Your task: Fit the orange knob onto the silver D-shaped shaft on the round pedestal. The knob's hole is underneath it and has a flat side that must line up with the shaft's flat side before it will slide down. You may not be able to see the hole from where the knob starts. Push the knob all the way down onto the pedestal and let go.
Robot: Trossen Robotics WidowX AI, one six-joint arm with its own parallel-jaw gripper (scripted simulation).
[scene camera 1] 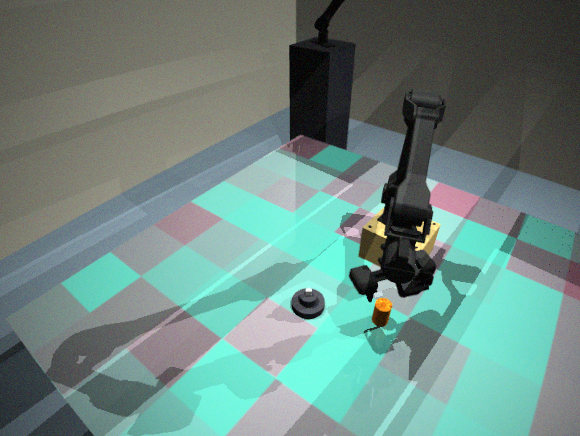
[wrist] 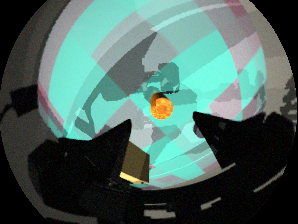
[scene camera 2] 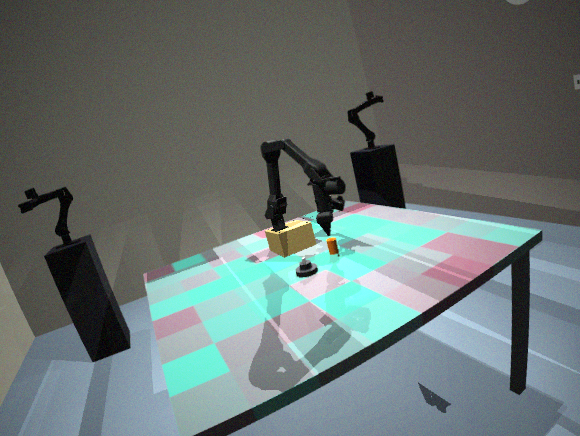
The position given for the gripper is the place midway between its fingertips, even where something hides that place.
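Labels:
The gripper is visible in scene camera 2 (329,232), and it appears in the wrist view (162,118) and in scene camera 1 (386,295) as well.

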